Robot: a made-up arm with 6 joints.
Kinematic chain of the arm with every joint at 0, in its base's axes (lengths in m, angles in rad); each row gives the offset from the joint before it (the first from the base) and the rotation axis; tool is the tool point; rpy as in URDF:
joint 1: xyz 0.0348 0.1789 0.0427 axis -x
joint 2: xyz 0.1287 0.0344 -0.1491 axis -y
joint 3: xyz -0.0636 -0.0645 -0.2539 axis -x
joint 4: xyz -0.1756 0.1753 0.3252 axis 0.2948 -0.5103 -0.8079
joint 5: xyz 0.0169 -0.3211 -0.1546 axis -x
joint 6: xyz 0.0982 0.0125 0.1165 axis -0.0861 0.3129 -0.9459
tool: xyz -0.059 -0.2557 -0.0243 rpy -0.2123 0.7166 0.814
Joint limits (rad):
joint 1: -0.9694..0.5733
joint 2: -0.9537..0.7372
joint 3: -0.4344..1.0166
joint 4: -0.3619..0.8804
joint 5: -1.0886..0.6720
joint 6: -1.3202..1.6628
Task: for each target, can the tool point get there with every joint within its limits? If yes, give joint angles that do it. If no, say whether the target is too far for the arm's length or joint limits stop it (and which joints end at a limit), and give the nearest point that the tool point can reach.
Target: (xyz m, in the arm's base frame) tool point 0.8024 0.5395 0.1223
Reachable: no: joint limits stop it (at a limit: joint 1, joint 3, joint 4, joint 5, joint 6) | nearest point 0.3569 0.4313 0.0918 | short by 0.459 m
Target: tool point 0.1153 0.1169 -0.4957
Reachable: yes | joints -0.6627 -0.2566 -0.1344 -0.1464 -0.8407 -0.6095
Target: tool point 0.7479 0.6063 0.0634
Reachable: no: joint limits stop it (at a limit: joint 3, joint 4, joint 5, joint 6) | nearest point 0.3517 0.4524 0.0559 | short by 0.425 m
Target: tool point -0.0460 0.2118 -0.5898
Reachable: yes | joints -0.6541 0.1143 -0.1646 0.4998 -0.9010 -0.2523
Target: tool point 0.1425 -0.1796 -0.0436
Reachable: yes | joints -0.0243 -0.4380 0.2163 0.0476 -0.0774 -0.6046
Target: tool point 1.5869 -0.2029 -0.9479
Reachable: no: too far | nearest point 0.4514 0.0067 -0.4042 | short by 1.276 m
